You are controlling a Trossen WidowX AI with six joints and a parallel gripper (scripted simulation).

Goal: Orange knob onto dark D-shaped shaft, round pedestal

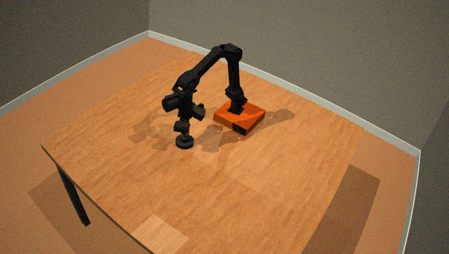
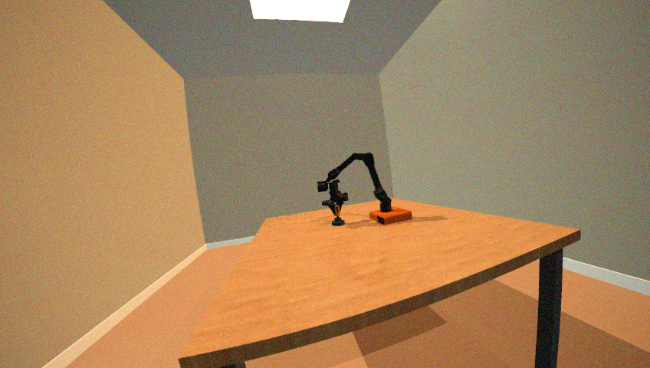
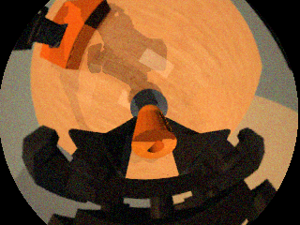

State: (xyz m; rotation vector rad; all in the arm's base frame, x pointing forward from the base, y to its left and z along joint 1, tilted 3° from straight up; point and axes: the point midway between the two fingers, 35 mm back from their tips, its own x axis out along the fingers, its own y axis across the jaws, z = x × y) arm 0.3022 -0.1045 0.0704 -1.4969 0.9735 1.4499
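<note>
Right now my gripper tip is 2 cm below the orange knob. From my gripper tip the other things lie so: round pedestal: 4 cm below.
</note>
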